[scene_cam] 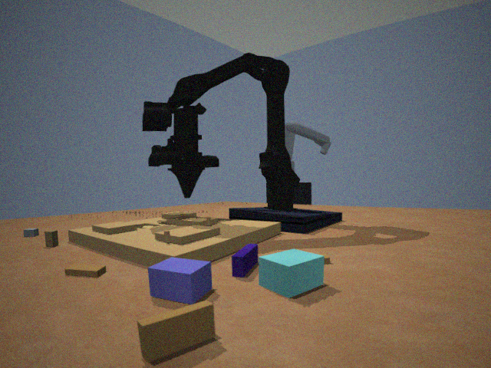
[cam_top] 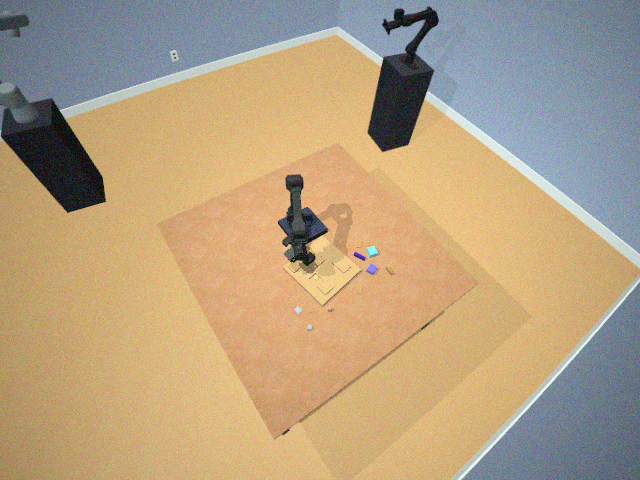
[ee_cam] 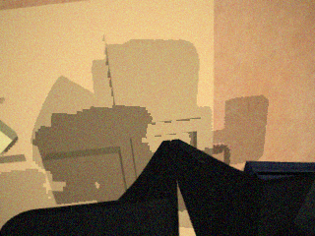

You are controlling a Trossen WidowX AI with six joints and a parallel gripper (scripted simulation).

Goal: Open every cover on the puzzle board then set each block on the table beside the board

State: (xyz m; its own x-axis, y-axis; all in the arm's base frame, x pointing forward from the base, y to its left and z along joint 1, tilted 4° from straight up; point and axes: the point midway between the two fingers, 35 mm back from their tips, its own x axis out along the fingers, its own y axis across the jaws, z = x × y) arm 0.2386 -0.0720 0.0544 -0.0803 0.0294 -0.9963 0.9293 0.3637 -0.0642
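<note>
My gripper tip is now 80 mm short of the tan puzzle board, 100 mm to the right of it and 50 mm above it. The rest, counted from my gripper tip: small grey block (340 mm ahead, 80 mm to the right, 60 mm below); dark purple block (90 mm ahead, 330 mm to the left, 60 mm below); cyan block (90 mm ahead, 400 mm to the left, 50 mm below).
</note>
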